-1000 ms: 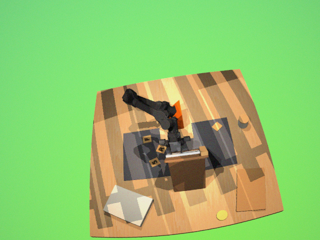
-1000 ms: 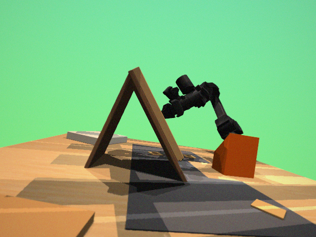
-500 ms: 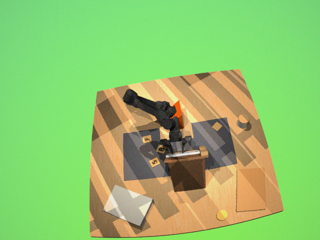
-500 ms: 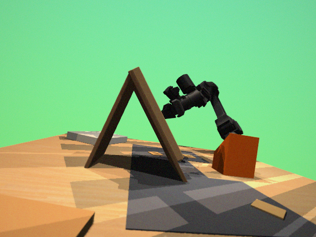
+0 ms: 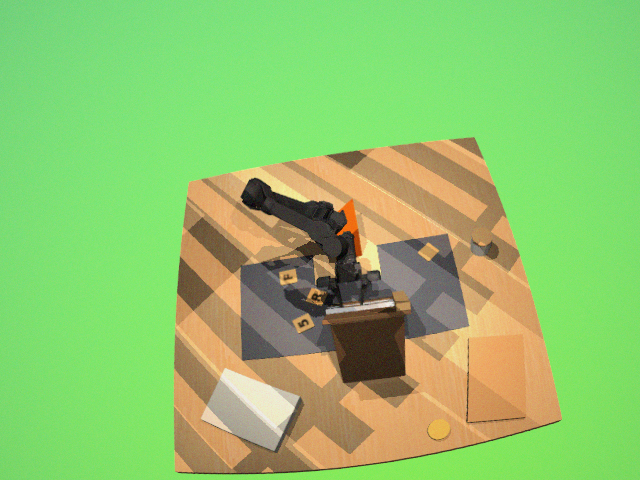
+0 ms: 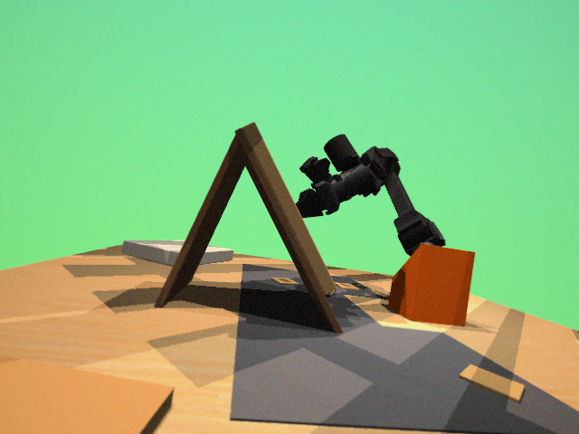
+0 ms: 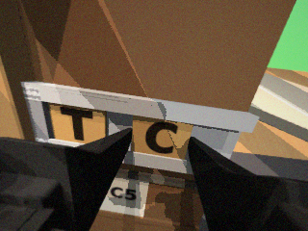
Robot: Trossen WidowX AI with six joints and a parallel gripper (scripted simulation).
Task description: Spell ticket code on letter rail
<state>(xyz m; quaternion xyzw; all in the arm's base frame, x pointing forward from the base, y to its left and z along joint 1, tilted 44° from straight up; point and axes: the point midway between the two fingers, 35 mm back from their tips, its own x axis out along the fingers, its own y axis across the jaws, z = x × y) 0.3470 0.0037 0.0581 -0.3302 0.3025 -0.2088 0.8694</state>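
Right now my gripper tip is 80 mm above the white ticket, 50 mm to the right of it and 40 mm past it. From my gripper tip the other things lie so: dark mat: 170 mm below, 170 mm behind, 10 mm to the left; flat tan slab: 400 mm to the left, 330 mm ahead, 160 mm below.
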